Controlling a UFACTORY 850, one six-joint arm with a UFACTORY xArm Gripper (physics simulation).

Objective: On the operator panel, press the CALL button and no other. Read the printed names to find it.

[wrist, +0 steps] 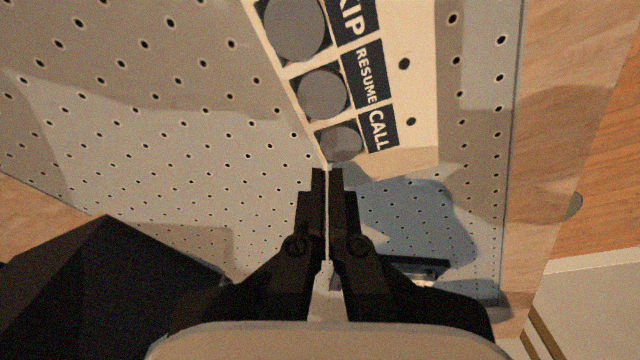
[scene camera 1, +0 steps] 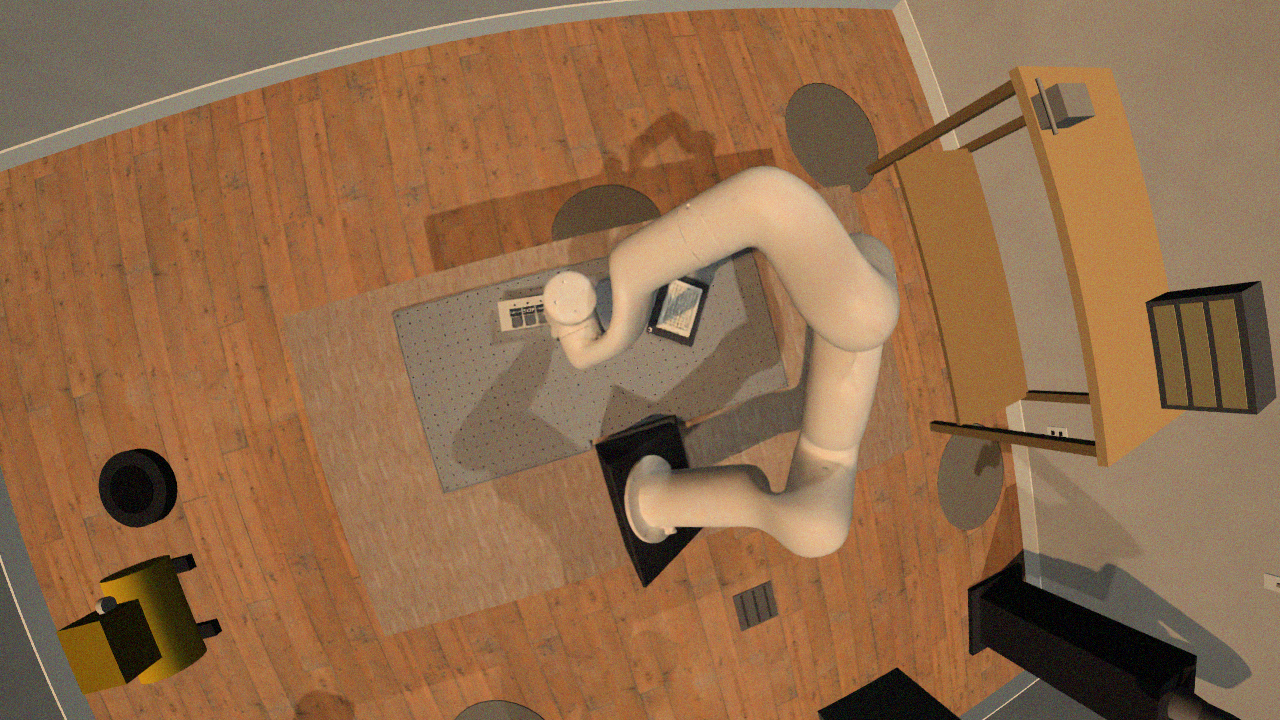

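The cream operator panel [scene camera 1: 506, 324] [wrist: 420, 100] lies on the grey perforated board, partly hidden under the arm's wrist in the scene view. In the wrist view its printed names CALL, RESUME and part of SKIP show, each beside a round grey button. The CALL button [wrist: 342, 142] is at the panel's near end, next to the CALL label [wrist: 380, 130]. The RESUME button [wrist: 322, 94] is beyond it. My gripper [wrist: 327, 186] is shut and empty. Its tips show just below the CALL button in the wrist view, near the panel's corner; whether they touch it I cannot tell.
The perforated board [scene camera 1: 474, 429] [wrist: 190, 180] lies beneath the panel. A black-framed tray [scene camera 1: 662, 330] with a pale insert lies right of the panel in the scene view. The black arm base [scene camera 1: 648, 555] [wrist: 125, 290] stands at the board's edge. A wooden bench [scene camera 1: 1087, 268] stands at the right.
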